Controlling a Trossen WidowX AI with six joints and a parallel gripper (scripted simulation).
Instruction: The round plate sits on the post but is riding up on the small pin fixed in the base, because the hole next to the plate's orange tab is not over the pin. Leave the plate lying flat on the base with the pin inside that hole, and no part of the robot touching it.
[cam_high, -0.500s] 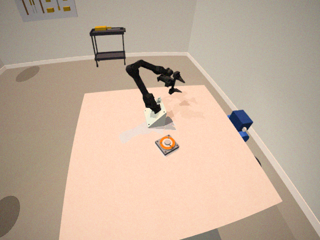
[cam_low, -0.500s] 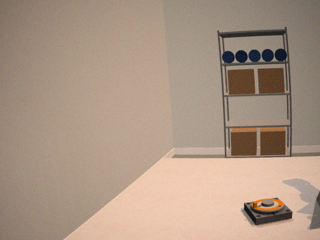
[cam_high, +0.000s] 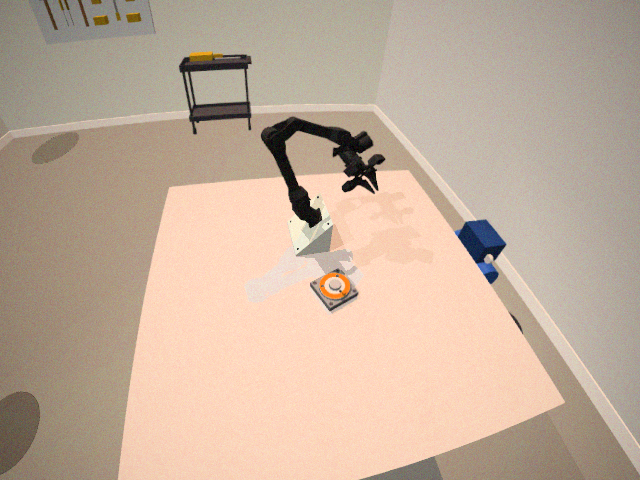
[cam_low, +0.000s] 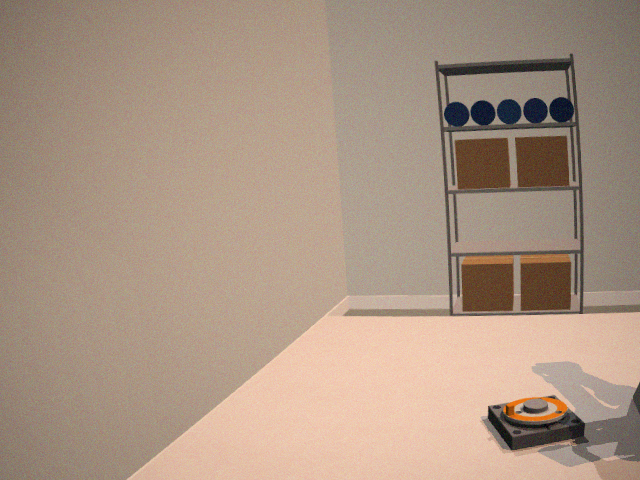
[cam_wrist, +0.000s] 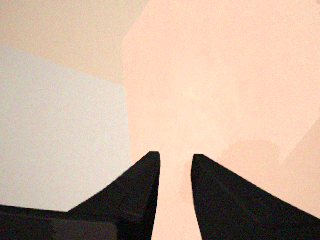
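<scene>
My gripper tip is 24 cm short of the round plate, 16 cm to the left of it and 22 cm above it. Round my gripper tip: square dark grey base: 22 cm ahead, 17 cm to the right, 24 cm below.
</scene>
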